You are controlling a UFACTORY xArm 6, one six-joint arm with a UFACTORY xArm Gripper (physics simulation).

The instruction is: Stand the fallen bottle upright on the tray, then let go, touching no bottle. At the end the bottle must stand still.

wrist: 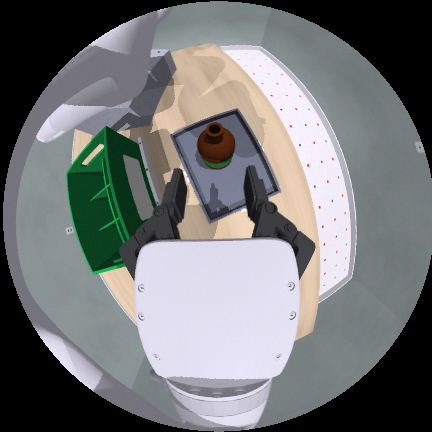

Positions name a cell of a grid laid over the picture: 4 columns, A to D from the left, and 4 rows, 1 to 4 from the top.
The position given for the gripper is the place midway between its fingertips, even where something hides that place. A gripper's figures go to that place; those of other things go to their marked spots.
The gripper (B2): 0.14 m from the lens. A brown bottle (B2): 0.25 m from the lens.
